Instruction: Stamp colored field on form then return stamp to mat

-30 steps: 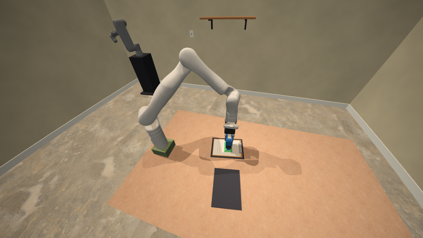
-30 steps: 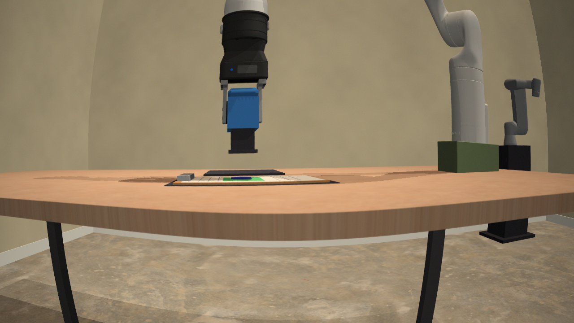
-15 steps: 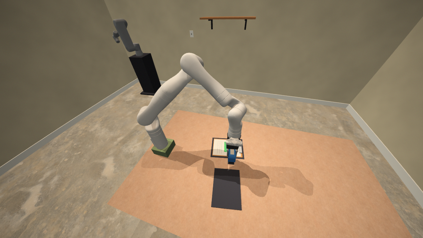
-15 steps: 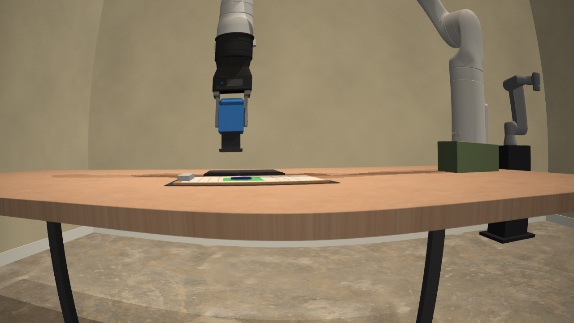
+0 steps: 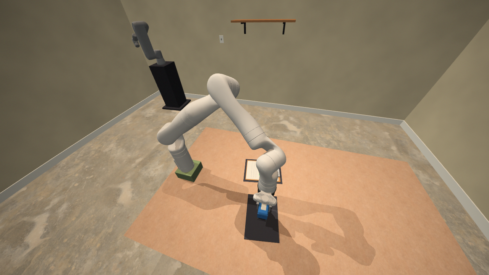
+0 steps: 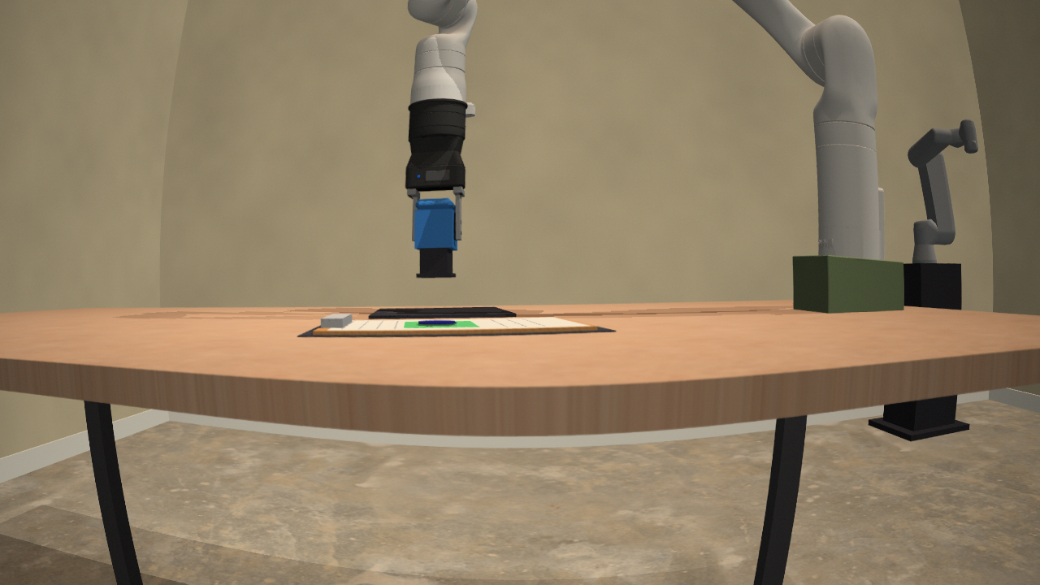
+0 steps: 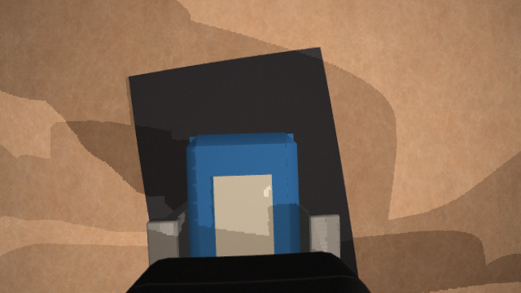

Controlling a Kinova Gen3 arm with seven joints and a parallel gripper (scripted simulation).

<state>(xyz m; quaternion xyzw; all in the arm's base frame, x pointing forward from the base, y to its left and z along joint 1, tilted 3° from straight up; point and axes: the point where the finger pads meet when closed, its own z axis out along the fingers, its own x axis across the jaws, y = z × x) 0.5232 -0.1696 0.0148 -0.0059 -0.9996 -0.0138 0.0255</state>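
Right now my hand is 11 cm above the dark mat. Round my hand: form (2 cm behind, 29 cm to the left, 11 cm below); blue stamp (2 cm below); black base (5 cm below).
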